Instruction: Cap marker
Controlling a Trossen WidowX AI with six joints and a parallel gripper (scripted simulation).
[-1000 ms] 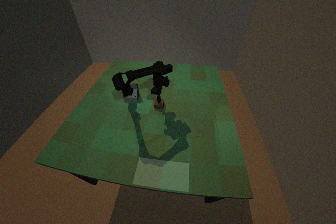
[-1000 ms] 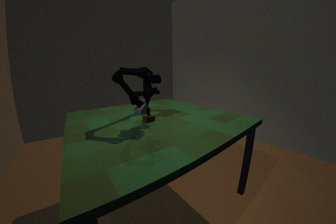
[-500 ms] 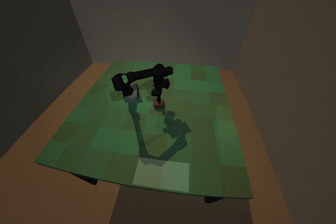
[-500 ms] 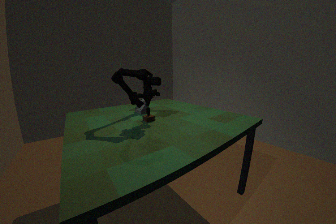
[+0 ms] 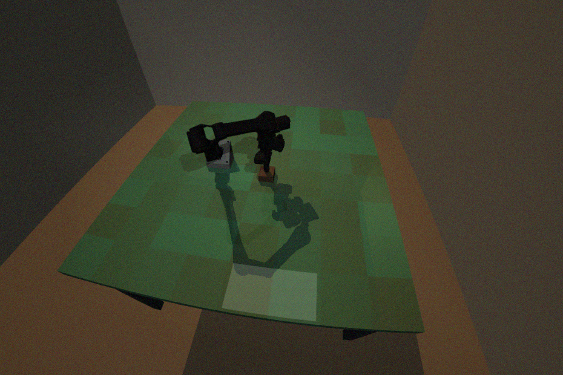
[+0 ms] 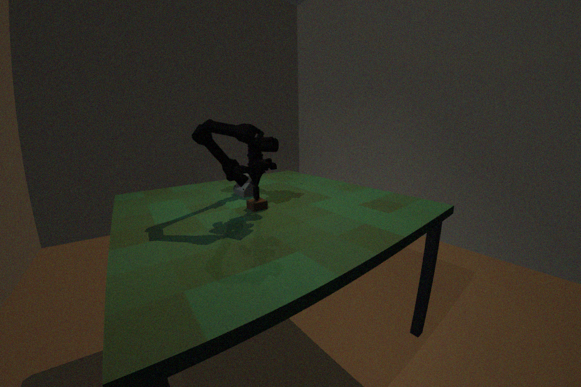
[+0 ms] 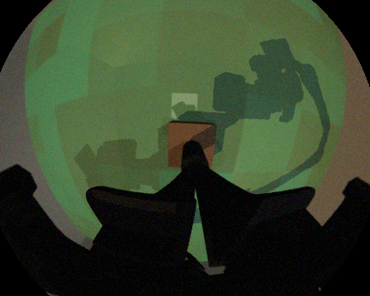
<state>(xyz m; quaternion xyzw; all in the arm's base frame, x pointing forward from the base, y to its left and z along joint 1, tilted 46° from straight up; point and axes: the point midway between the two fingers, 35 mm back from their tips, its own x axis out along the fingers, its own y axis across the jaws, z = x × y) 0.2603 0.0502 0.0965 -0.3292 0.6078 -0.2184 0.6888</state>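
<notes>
Right now my gripper tip is 20 mm above the dark cap. From my gripper tip the other things lie so: holder block: 80 mm below.
</notes>
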